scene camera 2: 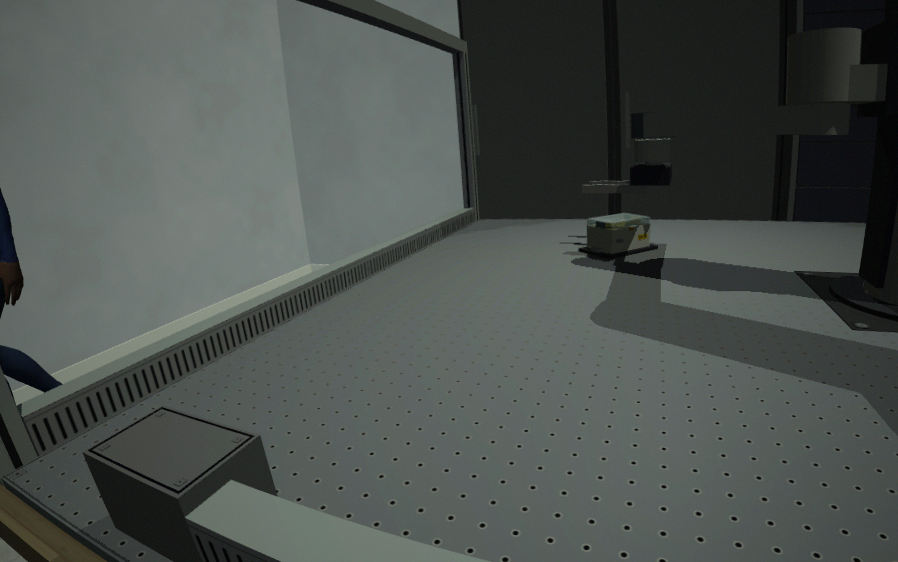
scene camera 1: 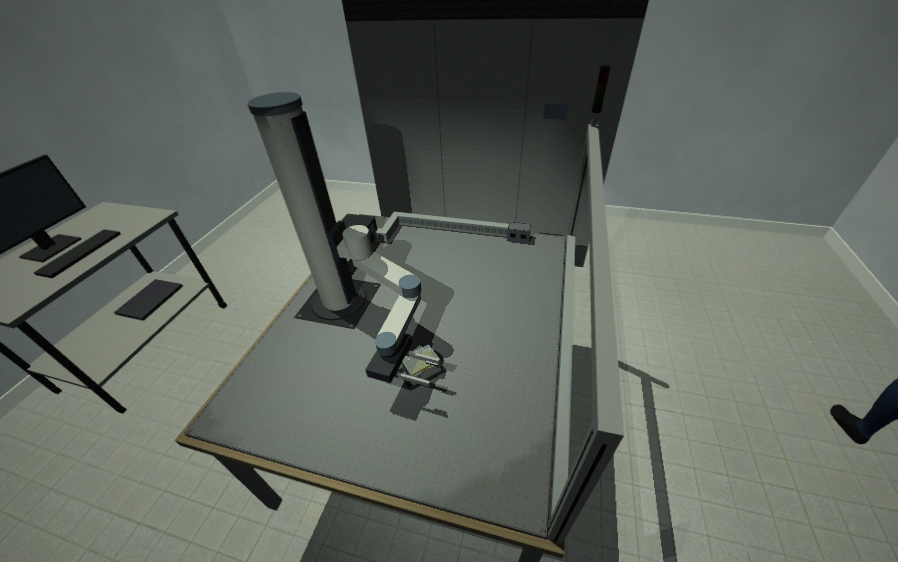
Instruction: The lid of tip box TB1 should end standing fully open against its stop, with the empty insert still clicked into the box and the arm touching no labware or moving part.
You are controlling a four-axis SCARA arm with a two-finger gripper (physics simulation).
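Places are measured from the arm's base along level axes (x ahead, y left, z up), in metres.
Pixels of known places: gripper, fingertip midpoint: (scene camera 2: 586,187) (scene camera 1: 434,372); arm's base, link origin: (scene camera 1: 339,302).
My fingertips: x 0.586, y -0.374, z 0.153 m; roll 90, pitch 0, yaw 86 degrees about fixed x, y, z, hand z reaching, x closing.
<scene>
Ahead of a thing's pixels: the offset from my fingertips to its top centre. "spot": to the spot under its first point.
Tip box TB1 {dx -0.085, dy +0.087, dz -0.063 m} (scene camera 2: 617,241) stands upright on a dark base plate {spot: dx -0.164, dy +0.077, dz -0.135 m} (scene camera 2: 652,247) on the perforated table. Its translucent lid {spot: dx -0.089, dy +0.112, dz -0.063 m} (scene camera 2: 619,219) appears down over the box top in scene camera 2. A yellowish gridded insert {dx -0.085, dy +0.087, dz -0.066 m} (scene camera 1: 419,366) shows at the box top in scene camera 1, partly hidden by a finger; whether it is clicked in cannot be told. My gripper (scene camera 1: 443,376) (scene camera 2: 585,187) is shut and empty, its two long fingers still some way apart. It hangs over the box with a visible height gap in scene camera 2, apart from it.
The arm's column (scene camera 1: 298,205) stands at the table's left. A framed screen {spot: dx +0.439, dy +0.020, dz +0.467 m} (scene camera 1: 603,284) runs along the right edge. A slotted duct {spot: dx -0.186, dy +1.039, dz -0.102 m} (scene camera 1: 456,225) and a small grey box {dx +0.164, dy +1.042, dz -0.065 m} (scene camera 1: 519,231) (scene camera 2: 173,445) lie along the far edge in scene camera 1. A person (scene camera 1: 877,414) is beyond the screen.
</scene>
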